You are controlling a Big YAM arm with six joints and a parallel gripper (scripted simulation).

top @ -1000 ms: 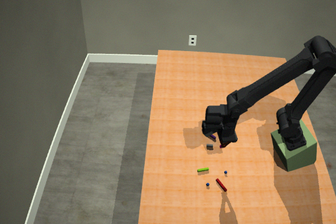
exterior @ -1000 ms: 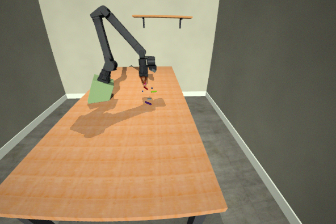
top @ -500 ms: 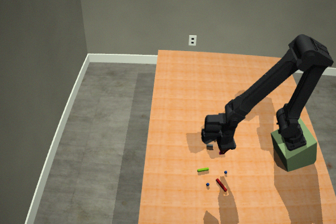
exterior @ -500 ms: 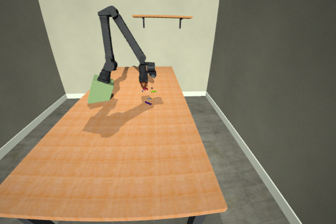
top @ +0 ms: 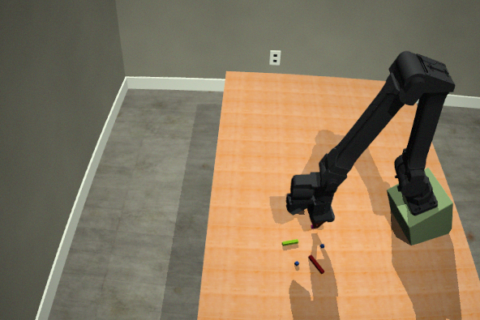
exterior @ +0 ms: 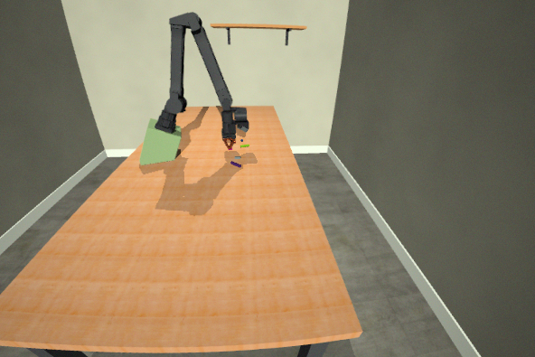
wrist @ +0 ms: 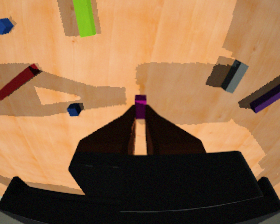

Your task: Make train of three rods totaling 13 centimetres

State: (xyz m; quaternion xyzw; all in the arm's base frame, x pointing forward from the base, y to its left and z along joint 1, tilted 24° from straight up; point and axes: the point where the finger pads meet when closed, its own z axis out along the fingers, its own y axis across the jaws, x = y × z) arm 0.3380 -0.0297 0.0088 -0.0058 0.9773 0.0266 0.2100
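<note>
My hand is 1 cm above the magenta rod. The rest, counted from my hand: lime rod (9 cm ahead, 4 cm to the left, 2 cm below); red rod (2 cm ahead, 13 cm to the left, 2 cm below); grey rod (3 cm ahead, 9 cm to the right, 2 cm below).
</note>
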